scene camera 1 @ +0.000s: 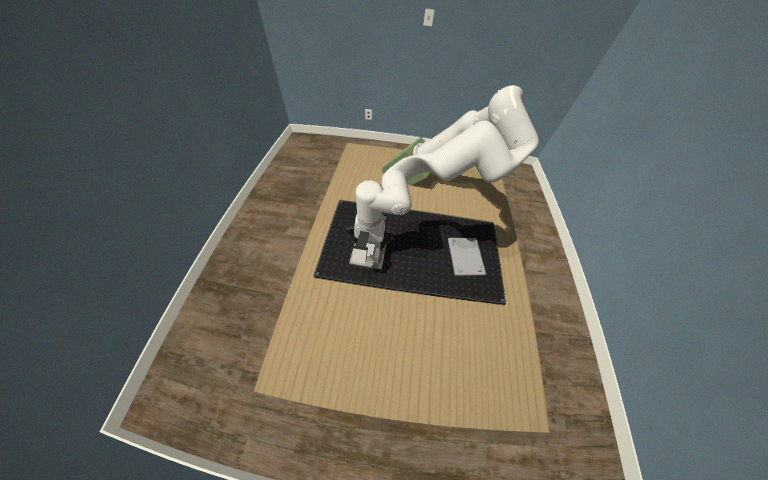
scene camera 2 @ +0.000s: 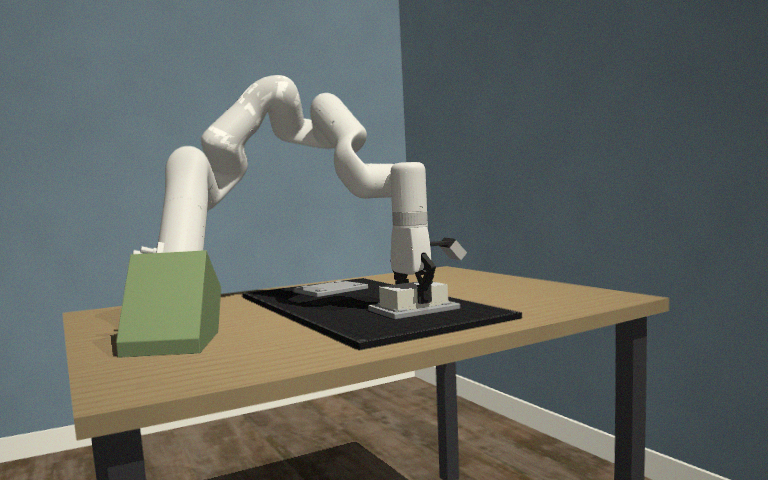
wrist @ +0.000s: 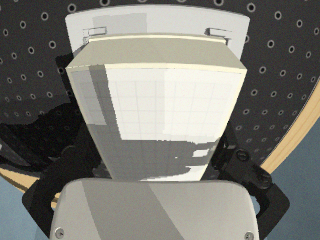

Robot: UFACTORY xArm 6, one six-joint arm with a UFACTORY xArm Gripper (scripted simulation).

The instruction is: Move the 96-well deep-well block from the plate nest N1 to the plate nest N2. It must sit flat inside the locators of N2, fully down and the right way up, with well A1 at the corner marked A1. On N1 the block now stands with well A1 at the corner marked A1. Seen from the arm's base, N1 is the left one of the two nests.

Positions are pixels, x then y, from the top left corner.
Labels:
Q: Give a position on a white deep-well block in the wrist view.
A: At 156, 105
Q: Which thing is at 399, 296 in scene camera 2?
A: A white deep-well block.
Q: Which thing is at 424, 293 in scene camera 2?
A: My gripper.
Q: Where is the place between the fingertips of my gripper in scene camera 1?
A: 369, 245

